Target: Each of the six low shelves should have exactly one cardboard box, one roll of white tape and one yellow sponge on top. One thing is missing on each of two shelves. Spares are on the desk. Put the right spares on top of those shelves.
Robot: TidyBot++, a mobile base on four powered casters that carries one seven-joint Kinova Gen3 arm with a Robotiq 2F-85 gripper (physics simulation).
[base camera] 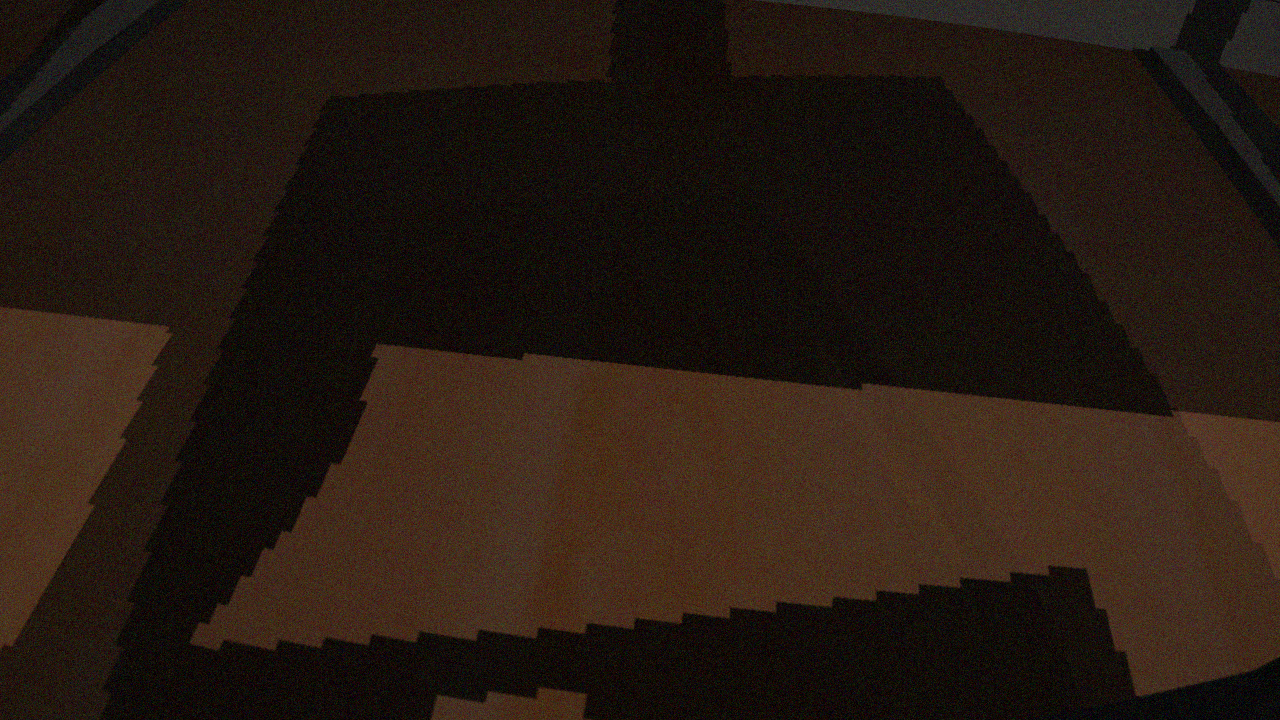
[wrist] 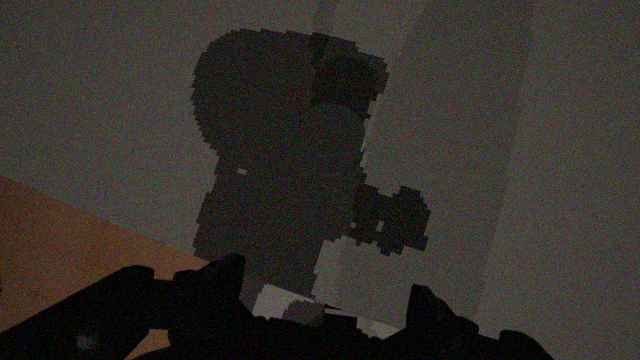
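The scene is very dark. In the wrist view my gripper (wrist: 324,288) is open and empty, its two black fingers rising from the bottom edge. It hangs over a grey shelf top (wrist: 451,163) crossed by large blocky shadows. Within the shadow a faint round shape (wrist: 336,130) shows, perhaps the roll of white tape, with a darker square patch (wrist: 349,76) just beyond it; I cannot tell what that is. No box or sponge can be made out. The base camera view shows no task object.
The base camera view shows brown floor (base camera: 696,475) with broad dark shadows (base camera: 646,218) of the shelf and arm. Grey strips (base camera: 1204,90) run along the top right corner. In the wrist view a patch of orange floor (wrist: 111,242) shows past the shelf's left edge.
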